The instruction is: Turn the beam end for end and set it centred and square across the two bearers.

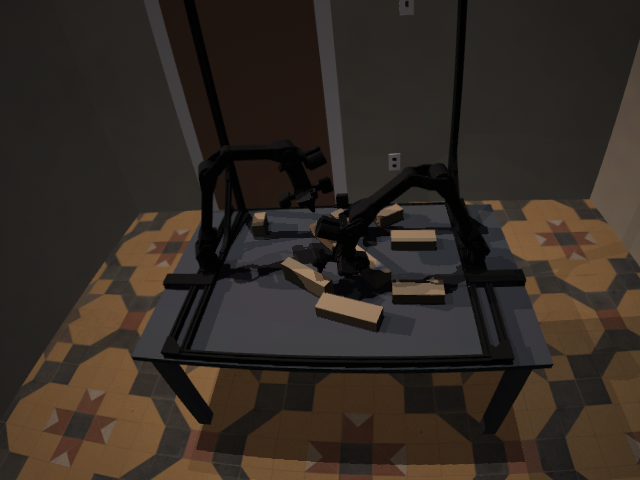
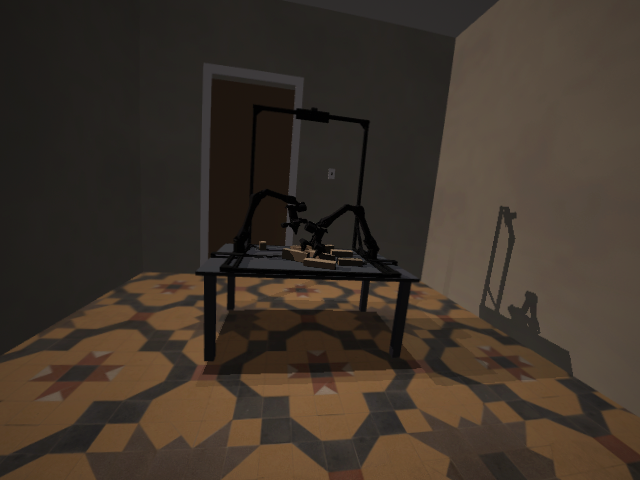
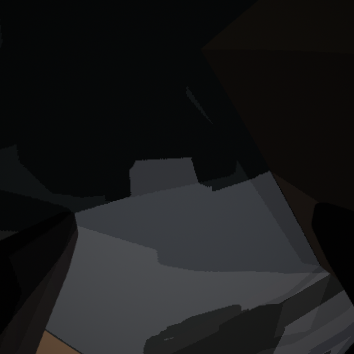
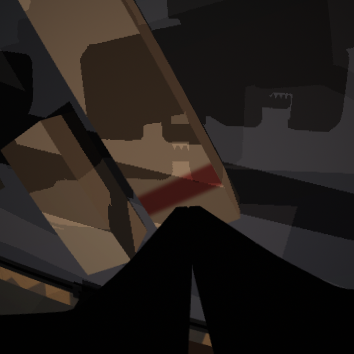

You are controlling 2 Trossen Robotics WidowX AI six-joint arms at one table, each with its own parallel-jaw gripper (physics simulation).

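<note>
The beam is a long wooden plank with a red band near one end. It lies slanted in the middle of the table, mostly hidden under the left arm. The two bearers are wooden blocks to its right, lying parallel to each other with nothing on them. My left gripper is open and sits low over the table by the beam. My right gripper is shut on nothing. It is raised above the beam's banded end.
Loose wooden blocks lie at centre left, front centre and back, with a small one at back left. A black rail frame runs round the table top. Tall posts stand behind.
</note>
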